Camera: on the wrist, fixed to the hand. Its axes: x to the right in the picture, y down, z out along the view.
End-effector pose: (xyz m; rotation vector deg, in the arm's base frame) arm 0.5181 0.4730 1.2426 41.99 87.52 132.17
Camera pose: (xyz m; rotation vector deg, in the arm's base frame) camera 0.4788 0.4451 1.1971 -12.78 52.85 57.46
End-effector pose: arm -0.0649 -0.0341 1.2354 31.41 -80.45 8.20
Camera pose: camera 0.0010 -0.0381 1.2297 76.97 -51.70 -82.06
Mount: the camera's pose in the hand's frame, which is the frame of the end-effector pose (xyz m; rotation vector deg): 0.0073 -0.0322 -0.0575 -14.79 -19.18 -91.91
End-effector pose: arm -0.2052 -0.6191 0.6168 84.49 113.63 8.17
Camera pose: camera -0.2646 -0.6078 0.6440 -26.97 122.25 -27.55
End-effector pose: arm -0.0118 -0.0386 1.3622 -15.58 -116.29 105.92
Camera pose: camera 0.0082 0.0130 1.3986 73.54 -92.38 33.57
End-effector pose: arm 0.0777 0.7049 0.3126 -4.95 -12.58 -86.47
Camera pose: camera 0.0512 0.6847 0.2553 24.92 22.07 174.69
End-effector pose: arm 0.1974 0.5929 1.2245 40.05 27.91 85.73
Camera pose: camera 0.1817 0.6088 1.1621 9.03 22.15 -4.73
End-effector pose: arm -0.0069 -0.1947 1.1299 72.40 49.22 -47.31
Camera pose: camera -0.0371 -0.1419 1.1035 -3.41 90.84 -113.48
